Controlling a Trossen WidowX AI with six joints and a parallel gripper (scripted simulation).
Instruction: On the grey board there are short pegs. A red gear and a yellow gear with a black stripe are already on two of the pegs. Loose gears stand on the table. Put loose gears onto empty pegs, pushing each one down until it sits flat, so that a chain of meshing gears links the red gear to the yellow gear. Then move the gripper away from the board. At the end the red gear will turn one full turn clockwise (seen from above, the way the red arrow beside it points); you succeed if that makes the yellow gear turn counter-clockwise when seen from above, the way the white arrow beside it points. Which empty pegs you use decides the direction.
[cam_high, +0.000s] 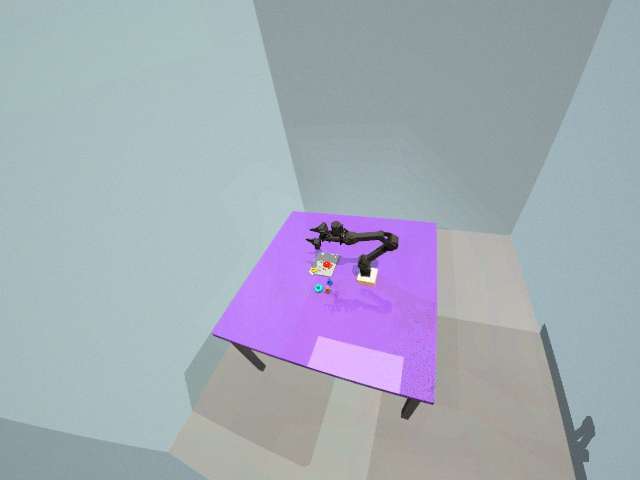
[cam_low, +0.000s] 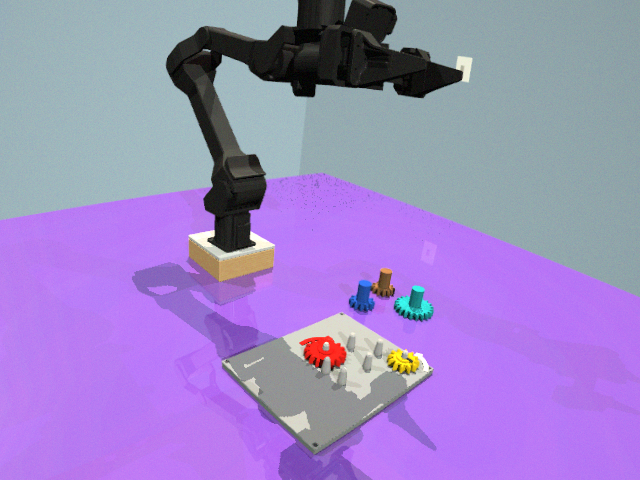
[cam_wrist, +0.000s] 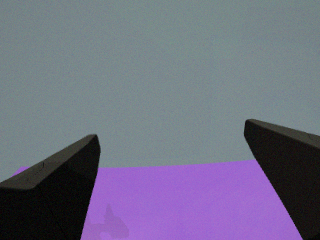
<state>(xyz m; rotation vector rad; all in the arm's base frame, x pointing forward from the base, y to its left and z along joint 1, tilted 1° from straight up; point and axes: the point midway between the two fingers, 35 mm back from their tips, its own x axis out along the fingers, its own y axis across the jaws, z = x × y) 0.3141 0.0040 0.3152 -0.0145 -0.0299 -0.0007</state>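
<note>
My gripper tip is now 12 cm past the brown gear, 14 cm to the right of it and 35 cm above it. The rest, counted from my gripper tip: blue gear (11 cm behind, 8 cm to the left, 35 cm below); red gear (5 cm behind, 7 cm to the right, 35 cm below); yellow gear (2 cm ahead, 1 cm to the right, 35 cm below).
</note>
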